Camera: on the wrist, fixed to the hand. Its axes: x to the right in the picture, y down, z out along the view.
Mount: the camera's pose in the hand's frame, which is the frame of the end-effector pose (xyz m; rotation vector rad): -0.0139 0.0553 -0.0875 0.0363 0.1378 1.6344
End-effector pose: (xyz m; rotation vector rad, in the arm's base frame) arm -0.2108 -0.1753 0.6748 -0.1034 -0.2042 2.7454
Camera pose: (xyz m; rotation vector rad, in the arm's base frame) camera -0.2097 -0.2200 0.5804 0.3162 -0.0114 -1.8865
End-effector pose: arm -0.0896 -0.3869 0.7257 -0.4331 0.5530 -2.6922
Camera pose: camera -0.0934 -0.4011 0.6223 0.2127 0.5148 -1.1380
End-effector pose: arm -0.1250 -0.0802 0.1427 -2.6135 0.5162 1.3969
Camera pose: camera -0.0837 -0.1525 0.2057 1.3185 -2.0289 -0.8239
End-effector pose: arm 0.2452 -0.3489 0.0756 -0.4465 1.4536 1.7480
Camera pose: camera 0.1929 -0.4367 0.0973 -0.7098 -1.5052 -2.0105
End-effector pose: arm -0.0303 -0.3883 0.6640 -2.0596 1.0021 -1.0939
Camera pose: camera -0.1297 -0.4197 0.6581 -0.5428 2.0222 -0.2861
